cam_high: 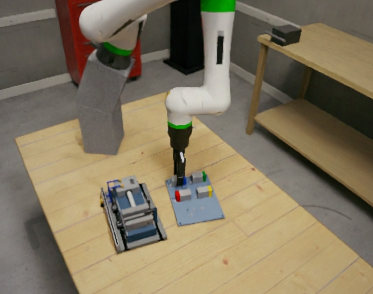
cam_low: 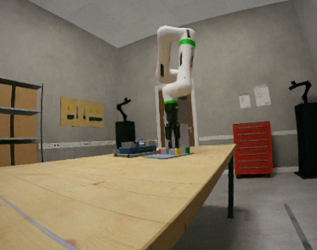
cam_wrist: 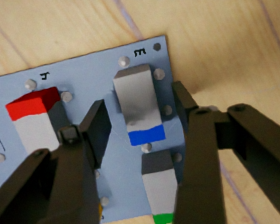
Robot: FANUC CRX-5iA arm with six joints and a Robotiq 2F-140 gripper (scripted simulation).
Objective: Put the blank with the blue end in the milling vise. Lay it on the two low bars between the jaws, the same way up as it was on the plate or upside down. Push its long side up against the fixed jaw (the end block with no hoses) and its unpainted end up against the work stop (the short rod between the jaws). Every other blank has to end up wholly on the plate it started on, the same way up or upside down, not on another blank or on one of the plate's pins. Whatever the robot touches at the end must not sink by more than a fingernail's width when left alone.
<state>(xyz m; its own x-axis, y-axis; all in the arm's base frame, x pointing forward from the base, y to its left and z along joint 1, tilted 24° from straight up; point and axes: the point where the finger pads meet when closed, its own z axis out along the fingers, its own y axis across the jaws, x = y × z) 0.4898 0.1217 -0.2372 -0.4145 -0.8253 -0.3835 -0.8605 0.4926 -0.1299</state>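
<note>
The red-ended blank is 8 cm ahead of my hand, 4 cm to the right of it and 4 cm below it. Round my hand: blue-grey plate 10 cm ahead, 6 cm below; then green-ended blank 4 cm ahead, 8 cm to the left, 4 cm below; then yellow-ended blank 12 cm ahead, 4 cm to the left, 4 cm below.
</note>
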